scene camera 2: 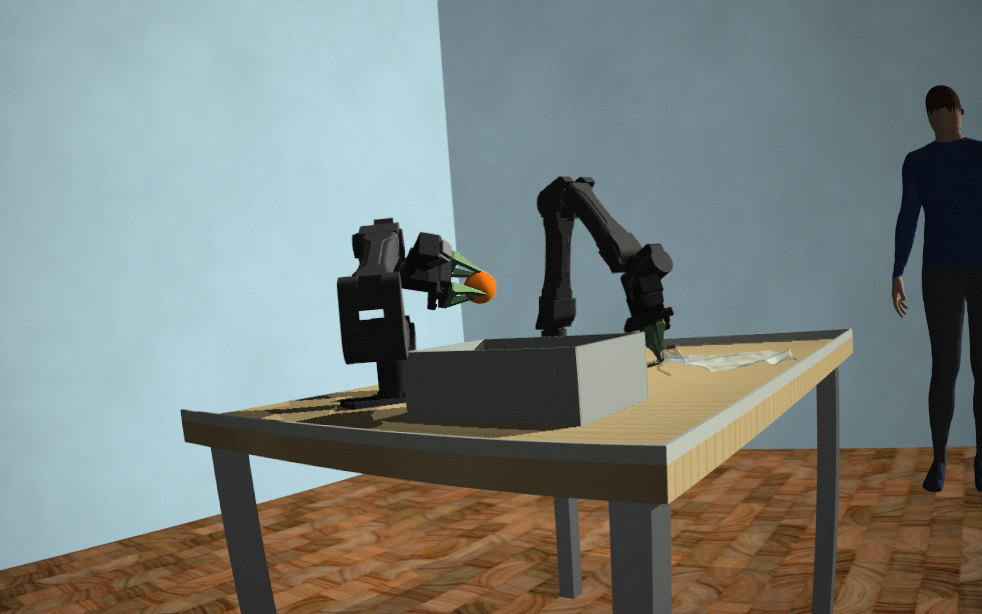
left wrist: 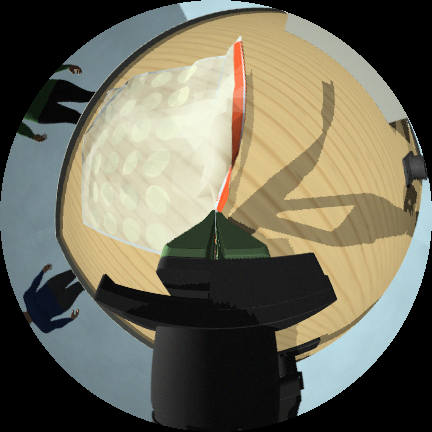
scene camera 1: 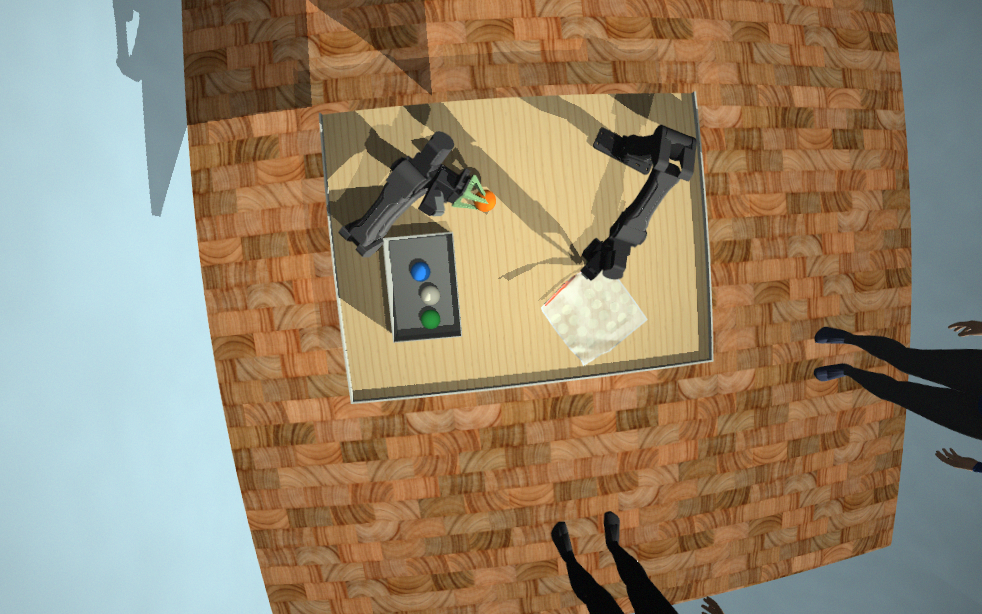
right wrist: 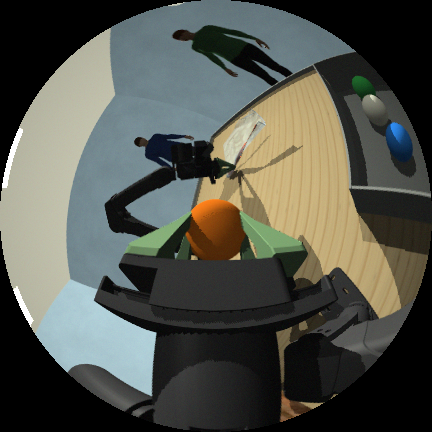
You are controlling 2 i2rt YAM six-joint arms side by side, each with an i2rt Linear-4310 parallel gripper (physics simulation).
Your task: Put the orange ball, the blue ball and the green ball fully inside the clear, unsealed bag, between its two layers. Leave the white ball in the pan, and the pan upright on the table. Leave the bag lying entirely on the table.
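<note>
The clear bag (scene camera 1: 597,318) (scene camera 2: 738,359) (left wrist: 150,150) (right wrist: 243,134) lies spread nearly flat on the table, its orange-edged mouth facing the pan side. My left gripper (left wrist: 214,215) (scene camera 2: 659,358) is shut on a corner of that mouth, low at the table. My right gripper (right wrist: 215,216) (scene camera 2: 481,282) is shut on the orange ball (scene camera 1: 485,201) (scene camera 2: 480,288) (right wrist: 216,231), held well above the table. In the grey pan (scene camera 1: 456,286) (scene camera 2: 492,387) (right wrist: 350,150), upright, lie the blue ball (scene camera 1: 419,270) (right wrist: 399,142), the white ball (scene camera 1: 429,294) (right wrist: 375,110) and the green ball (scene camera 1: 430,318) (right wrist: 363,87).
The table (scene camera 1: 506,325) (scene camera 2: 709,405) has a raised rim around it. The bag's far corner is near the table's lower rim in scene camera 1. The pan's high walls stand below the right arm there. People stand on the floor beyond the table.
</note>
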